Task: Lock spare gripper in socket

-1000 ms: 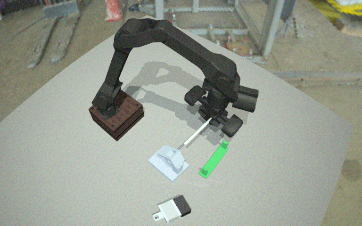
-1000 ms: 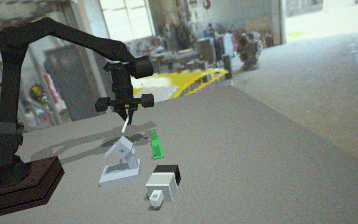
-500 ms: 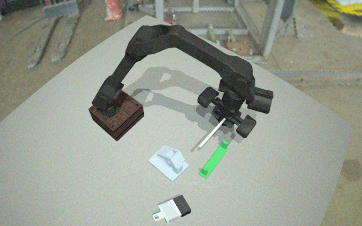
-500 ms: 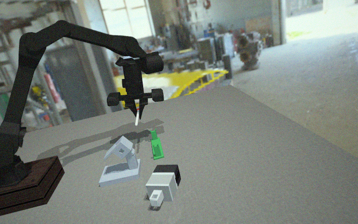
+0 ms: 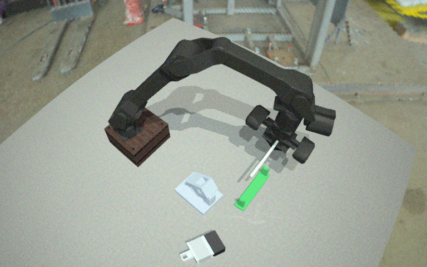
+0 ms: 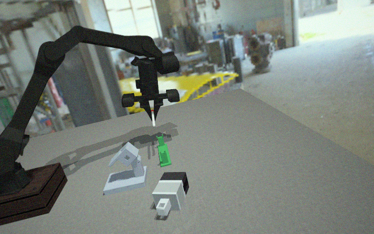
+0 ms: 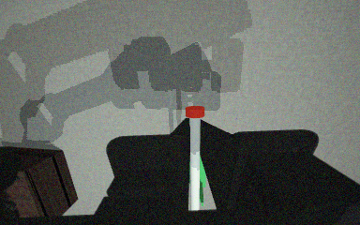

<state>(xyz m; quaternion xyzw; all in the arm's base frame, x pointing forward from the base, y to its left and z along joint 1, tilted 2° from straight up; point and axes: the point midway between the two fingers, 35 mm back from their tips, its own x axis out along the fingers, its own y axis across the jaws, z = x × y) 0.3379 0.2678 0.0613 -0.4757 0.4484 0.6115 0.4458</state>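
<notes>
The green strip lies 10 cm to the right of my gripper tip, 6 cm below it and 3 cm ahead of it. The rest, counted from my gripper tip: socket (22 cm to the right, 5 cm behind, 4 cm below); then spare gripper (33 cm to the right, 8 cm ahead, 7 cm below).
</notes>
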